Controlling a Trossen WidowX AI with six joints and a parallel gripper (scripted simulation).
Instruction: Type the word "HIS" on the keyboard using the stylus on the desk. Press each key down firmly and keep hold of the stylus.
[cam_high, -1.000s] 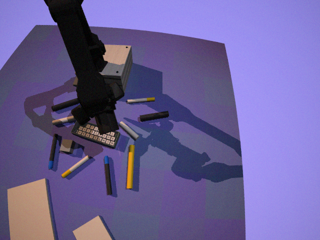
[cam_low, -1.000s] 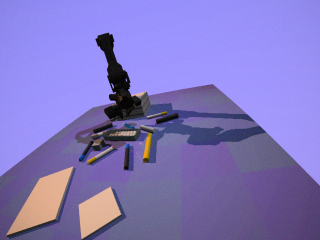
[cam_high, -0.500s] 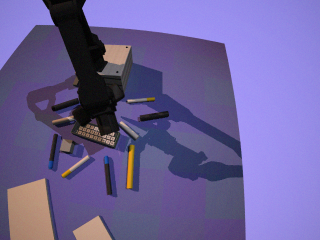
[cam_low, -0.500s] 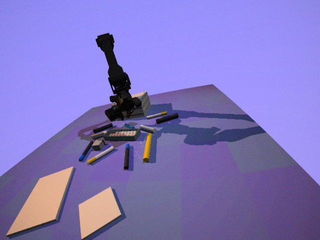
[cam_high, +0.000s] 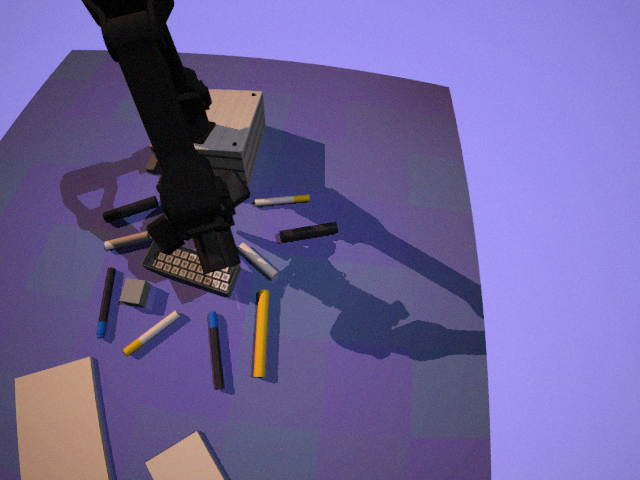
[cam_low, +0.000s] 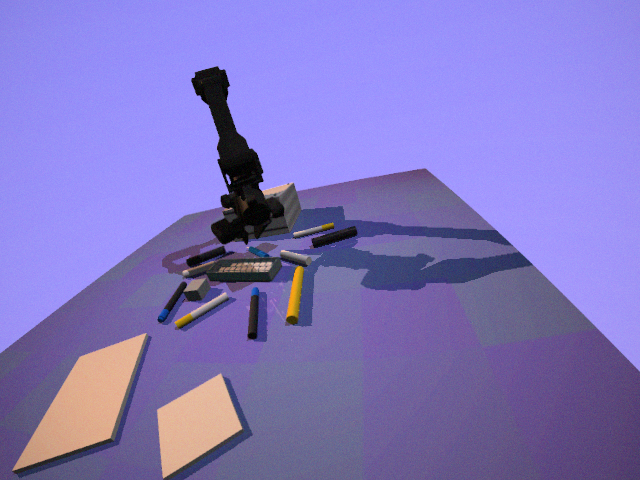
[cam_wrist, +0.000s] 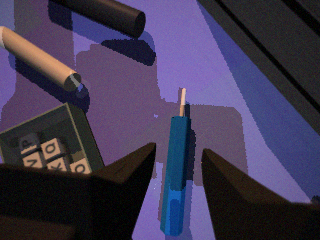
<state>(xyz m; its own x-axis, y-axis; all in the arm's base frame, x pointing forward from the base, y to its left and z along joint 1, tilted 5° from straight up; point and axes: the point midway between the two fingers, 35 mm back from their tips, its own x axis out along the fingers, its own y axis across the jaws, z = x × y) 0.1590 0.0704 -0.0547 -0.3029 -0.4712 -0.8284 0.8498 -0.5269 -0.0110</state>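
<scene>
Now: the blue stylus 10 mm behind my gripper tip, 10 mm to the right of it and 30 mm below it. The rest, counted from my gripper tip: small cube: 180 mm ahead, 70 mm to the right, 30 mm below; then yellow marker: 180 mm ahead, 190 mm to the left, 30 mm below.
</scene>
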